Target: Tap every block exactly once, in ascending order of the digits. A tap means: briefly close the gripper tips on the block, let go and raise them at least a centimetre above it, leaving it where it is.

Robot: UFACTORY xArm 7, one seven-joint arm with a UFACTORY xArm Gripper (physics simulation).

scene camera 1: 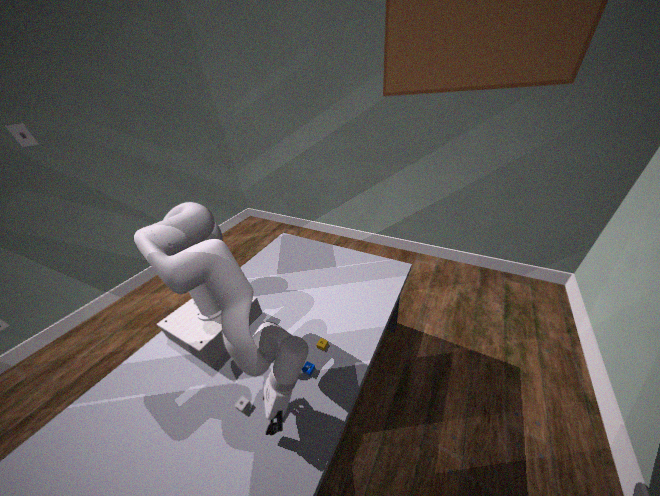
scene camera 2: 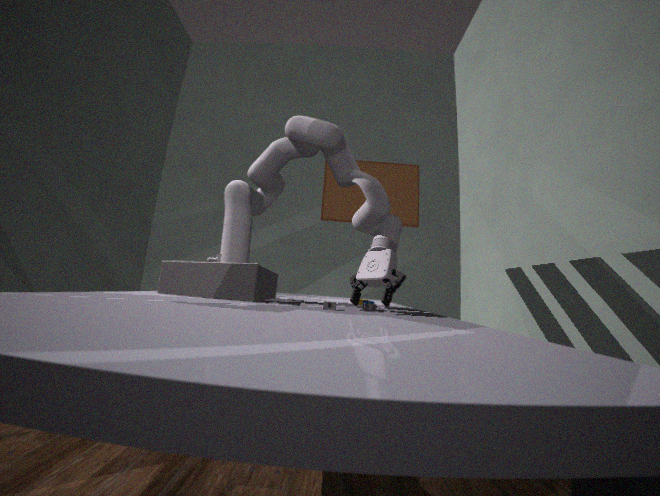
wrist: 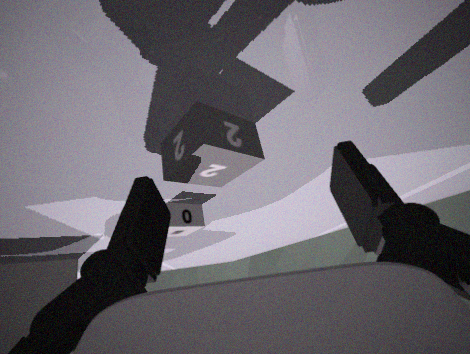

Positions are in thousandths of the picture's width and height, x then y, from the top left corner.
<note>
My gripper (scene camera 2: 558,614) is open and holds nothing. Also in view: a grey block marked 2 (wrist: 444,414).
My gripper shows as well in scene camera 1 (scene camera 1: 408,836) and in the wrist view (wrist: 520,510). Scene camera 1 misses the grey block marked 2, which is hidden by my gripper.
</note>
